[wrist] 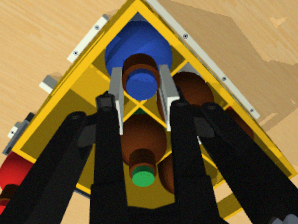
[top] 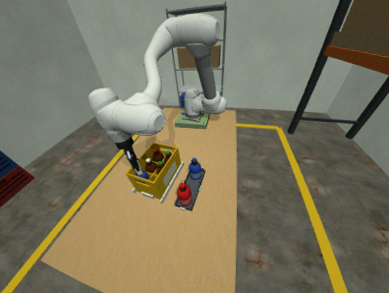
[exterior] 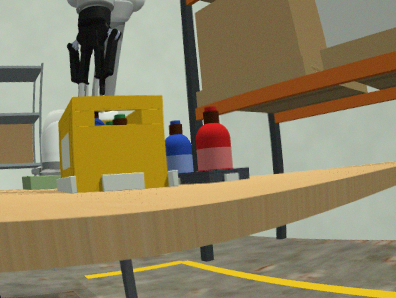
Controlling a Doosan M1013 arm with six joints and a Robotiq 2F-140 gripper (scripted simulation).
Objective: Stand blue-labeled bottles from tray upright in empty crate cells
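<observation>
My hand is 100 mm above the yellow crate, 90 mm past it and 40 mm to the right of it. Round my hand: red-labeled bottle (260 mm to the left, 100 mm below); then dark tray (260 mm to the left, 170 mm below, 90 mm behind).
</observation>
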